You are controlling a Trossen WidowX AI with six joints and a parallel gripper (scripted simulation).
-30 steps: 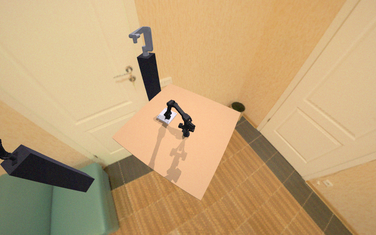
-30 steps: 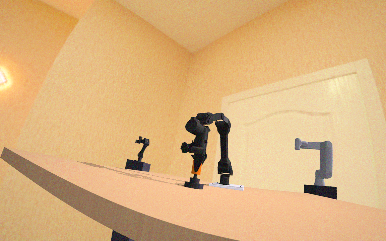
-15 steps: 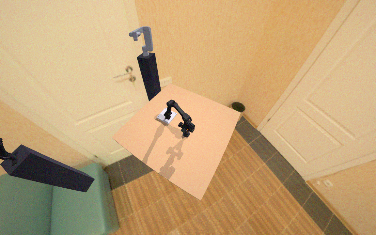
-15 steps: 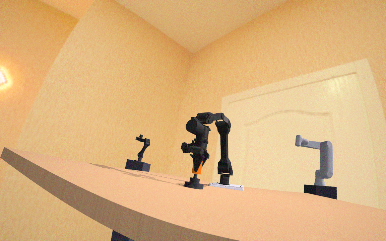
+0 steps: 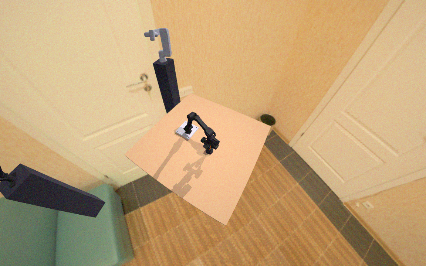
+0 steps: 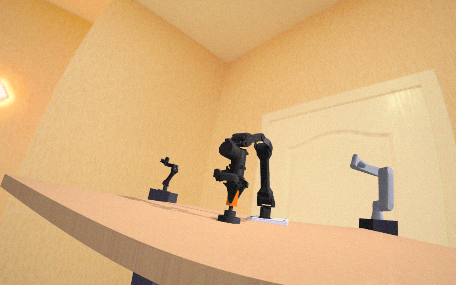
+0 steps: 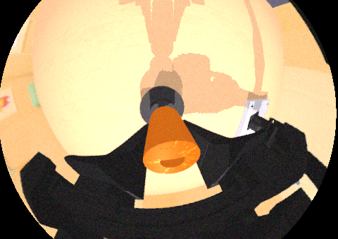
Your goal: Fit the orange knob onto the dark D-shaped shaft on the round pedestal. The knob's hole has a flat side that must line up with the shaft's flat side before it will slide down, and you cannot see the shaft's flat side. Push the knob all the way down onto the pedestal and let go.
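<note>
Now: gripper tip 2 cm below the orange knob. From my gripper tip the other things lie so: round pedestal 4 cm below.
</note>
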